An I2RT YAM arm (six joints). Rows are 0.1 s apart.
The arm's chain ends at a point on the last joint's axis. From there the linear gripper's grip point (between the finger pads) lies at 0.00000 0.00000 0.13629 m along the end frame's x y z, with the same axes.
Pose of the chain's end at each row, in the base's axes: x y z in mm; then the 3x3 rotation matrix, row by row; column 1 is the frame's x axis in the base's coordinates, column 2 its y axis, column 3 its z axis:
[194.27 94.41 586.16], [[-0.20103 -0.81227 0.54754], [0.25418 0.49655 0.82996], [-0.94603 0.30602 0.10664]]
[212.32 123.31 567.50], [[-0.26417 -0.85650 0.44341], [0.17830 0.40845 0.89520], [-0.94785 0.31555 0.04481]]
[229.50 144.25 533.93], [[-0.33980 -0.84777 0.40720], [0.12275 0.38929 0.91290], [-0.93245 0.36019 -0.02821]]
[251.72 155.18 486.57], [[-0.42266 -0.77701 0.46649], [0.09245 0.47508 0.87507], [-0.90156 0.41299 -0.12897]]
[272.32 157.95 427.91], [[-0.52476 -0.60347 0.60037], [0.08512 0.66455 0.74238], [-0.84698 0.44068 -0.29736]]
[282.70 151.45 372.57], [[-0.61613 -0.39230 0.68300], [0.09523 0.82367 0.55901], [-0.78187 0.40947 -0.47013]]
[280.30 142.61 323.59], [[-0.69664 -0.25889 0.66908], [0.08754 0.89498 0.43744], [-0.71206 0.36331 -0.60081]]
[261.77 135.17 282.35], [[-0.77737 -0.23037 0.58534], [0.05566 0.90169 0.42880], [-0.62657 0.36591 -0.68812]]
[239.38 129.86 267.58], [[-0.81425 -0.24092 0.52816], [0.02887 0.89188 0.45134], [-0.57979 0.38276 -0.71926]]
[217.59 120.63 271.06], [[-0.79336 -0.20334 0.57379], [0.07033 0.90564 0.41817], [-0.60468 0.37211 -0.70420]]
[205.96 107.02 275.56], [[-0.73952 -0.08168 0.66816], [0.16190 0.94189 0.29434], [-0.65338 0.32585 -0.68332]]
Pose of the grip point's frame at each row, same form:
[268.89 207.53 600.69], [[-0.20103 -0.81227 0.54754], [0.25418 0.49655 0.82996], [-0.94603 0.30602 0.10664]]
[272.75 245.32 573.61], [[-0.26417 -0.85650 0.44341], [0.17830 0.40845 0.89520], [-0.94785 0.31555 0.04481]]
[285.00 268.67 530.09], [[-0.33980 -0.84777 0.40720], [0.12275 0.38929 0.91290], [-0.93245 0.36019 -0.02821]]
[315.30 274.44 468.99], [[-0.42266 -0.77701 0.46649], [0.09245 0.47508 0.87507], [-0.90156 0.41299 -0.12897]]
[354.14 259.13 387.38], [[-0.52476 -0.60347 0.60037], [0.08512 0.66455 0.74238], [-0.84698 0.44068 -0.29736]]
[375.79 227.64 308.50], [[-0.61613 -0.39230 0.68300], [0.09523 0.82367 0.55901], [-0.78187 0.40947 -0.47013]]
[371.49 202.23 241.71], [[-0.69664 -0.25889 0.66908], [0.08754 0.89498 0.43744], [-0.71206 0.36331 -0.60081]]
[341.55 193.61 188.57], [[-0.77737 -0.23037 0.58534], [0.05566 0.90169 0.42880], [-0.62657 0.36591 -0.68812]]
[311.36 191.37 169.55], [[-0.81425 -0.24092 0.52816], [0.02887 0.89188 0.45134], [-0.57979 0.38276 -0.71926]]
[295.79 177.62 175.08], [[-0.79336 -0.20334 0.57379], [0.07033 0.90564 0.41817], [-0.60468 0.37211 -0.70420]]
[297.02 147.14 182.43], [[-0.73952 -0.08168 0.66816], [0.16190 0.94189 0.29434], [-0.65338 0.32585 -0.68332]]

